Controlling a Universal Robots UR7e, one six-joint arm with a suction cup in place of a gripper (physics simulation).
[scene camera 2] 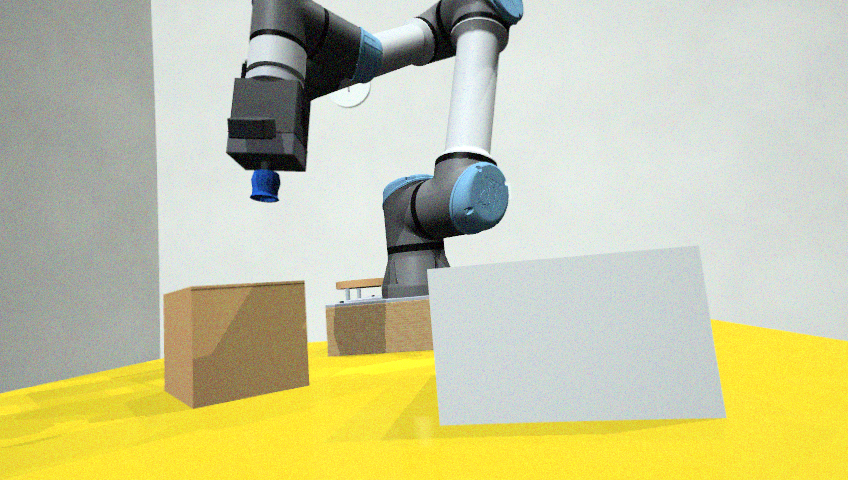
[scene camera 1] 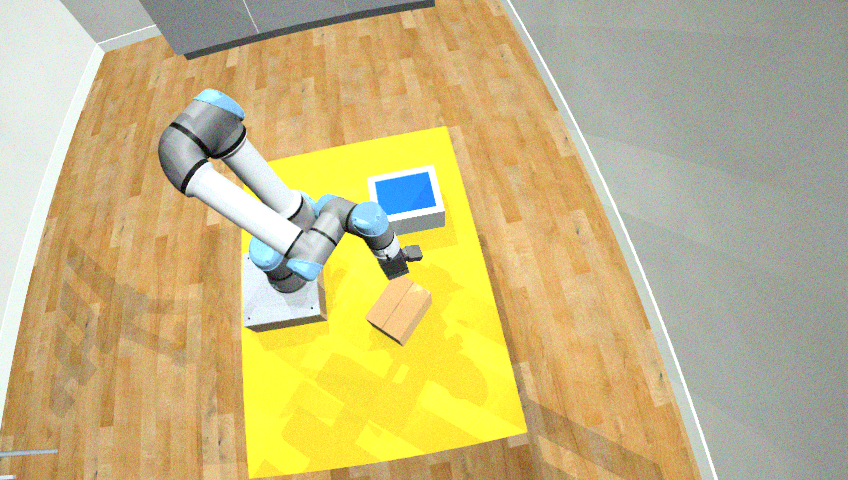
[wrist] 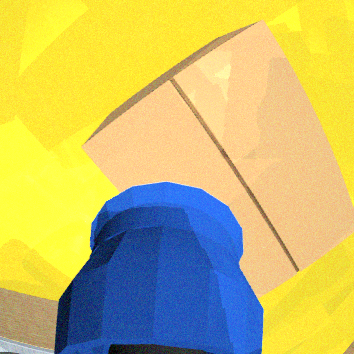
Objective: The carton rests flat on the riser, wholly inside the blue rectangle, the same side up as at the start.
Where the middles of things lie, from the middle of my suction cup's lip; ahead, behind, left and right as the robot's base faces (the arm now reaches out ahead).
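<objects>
Brown carton (scene camera 2: 222,343): 7 cm to the right of my suction cup, 3 cm behind it, 19 cm below it. Grey riser (scene camera 2: 618,336): 32 cm to the left of my suction cup, 9 cm ahead of it, 19 cm below it. Going by their middles, the carton is the nearest to my suction cup of the things named here.
</objects>
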